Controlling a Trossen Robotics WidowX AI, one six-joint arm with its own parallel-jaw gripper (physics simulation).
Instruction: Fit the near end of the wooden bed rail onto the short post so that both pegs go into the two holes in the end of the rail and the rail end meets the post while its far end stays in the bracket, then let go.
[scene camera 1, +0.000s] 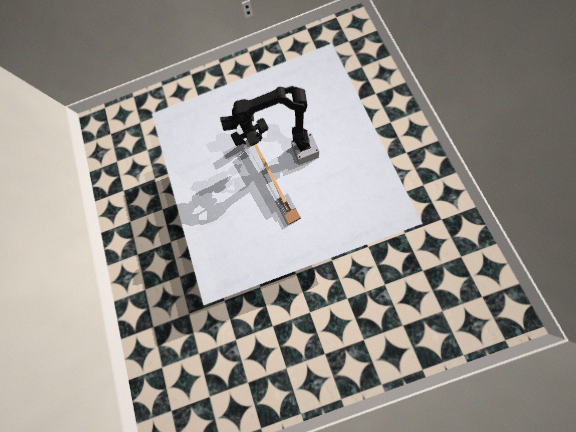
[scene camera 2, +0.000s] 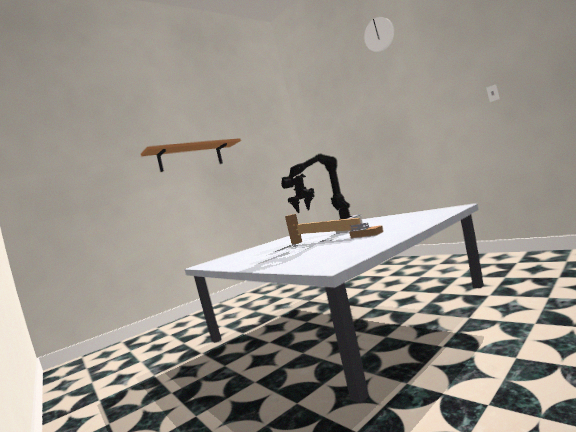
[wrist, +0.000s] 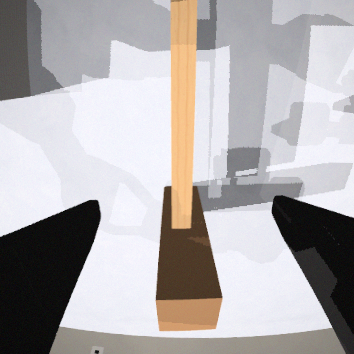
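Seen in the pictures: gripper, between the fingertips: (scene camera 2: 303, 211) (wrist: 187, 206); arm's base, origin of its link: (scene camera 1: 303, 145) (scene camera 2: 345, 218).
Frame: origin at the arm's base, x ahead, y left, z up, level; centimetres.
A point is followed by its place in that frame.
The wooden rail (scene camera 1: 272, 176) @(x 23.0, y 12.5, z 2.4 cm) (scene camera 2: 325, 226) @(x 25.1, y 6.6, z -0.2 cm) (wrist: 183, 125) @(x 25.8, y -5.3, z 3.1 cm) runs long and thin above the table. One end appears to meet the face of the upright short post (scene camera 2: 292, 230) @(x 30.2, y -17.4, z 0.6 cm) (wrist: 187, 265) @(x 27.6, y -16.3, z 6.9 cm), partway up; any small gap, the pegs and the holes cannot be made out. Its other end is at the grey bracket (scene camera 2: 360, 226) @(x 21.0, y 28.4, z -3.0 cm), beside a low wooden block (scene camera 1: 292, 216) @(x 20.1, y 36.5, z -4.4 cm) (scene camera 2: 367, 231) @(x 24.1, y 34.9, z -5.5 cm). My gripper (scene camera 1: 250, 135) @(x 26.0, y -7.9, z 10.4 cm) (scene camera 2: 303, 210) @(x 26.0, y -7.9, z 10.4 cm) (wrist: 187, 206) @(x 26.0, y -7.9, z 10.4 cm) is open and empty above the post end, pointing down. In the wrist view its fingers stand either side of the post. In scene camera 1 the arm hides the post.
The white table (scene camera 1: 360, 200) @(x -19.9, y 40.5, z -8.0 cm) (scene camera 2: 250, 262) @(x 69.6, y -7.9, z -8.0 cm) carries everything. The arm's grey base (scene camera 1: 307, 151) @(x -0.6, y 4.6, z 0.1 cm) stands beside the rail. Shadows of the arm and rail fall across the tabletop. A wooden wall shelf (scene camera 2: 192, 146) and a round clock (scene camera 2: 379, 34) are on the walls.
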